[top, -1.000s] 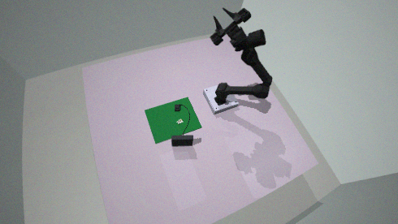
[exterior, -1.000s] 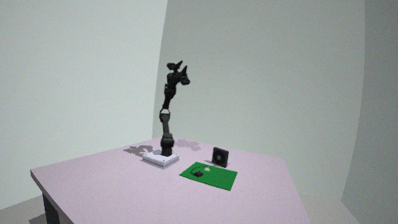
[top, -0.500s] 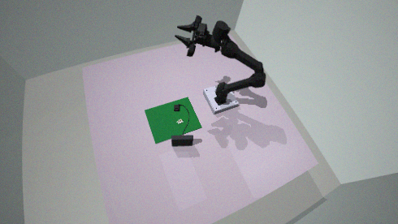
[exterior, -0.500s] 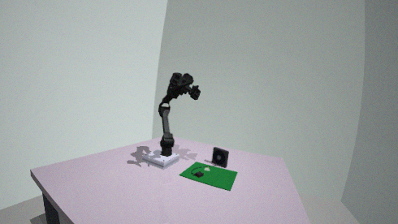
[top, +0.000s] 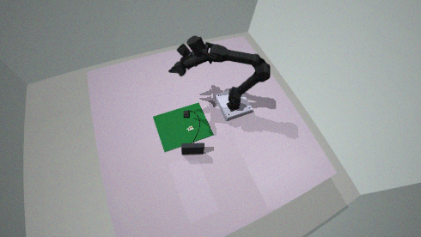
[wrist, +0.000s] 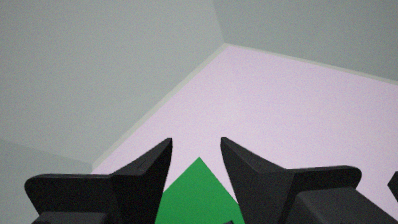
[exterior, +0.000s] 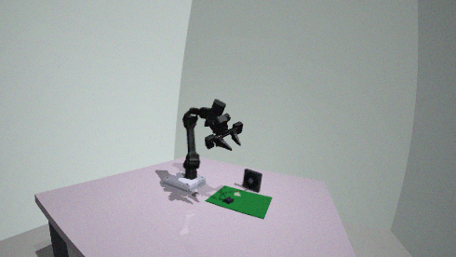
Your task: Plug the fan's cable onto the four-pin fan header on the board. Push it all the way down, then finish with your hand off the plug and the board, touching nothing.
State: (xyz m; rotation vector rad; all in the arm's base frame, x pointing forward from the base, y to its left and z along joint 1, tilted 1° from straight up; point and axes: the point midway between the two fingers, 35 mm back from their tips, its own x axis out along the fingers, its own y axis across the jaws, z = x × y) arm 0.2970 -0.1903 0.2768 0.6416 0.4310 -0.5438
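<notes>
The black fan plug is 40 mm behind my gripper tip, 110 mm to the left of it and 300 mm below it. From my gripper tip the other things lie so: white four-pin fan header (20 mm behind, 210 mm to the left, 310 mm below); then green board (10 mm ahead, 170 mm to the left, 330 mm below); then black fan (30 mm ahead, 340 mm to the left, 250 mm below).
</notes>
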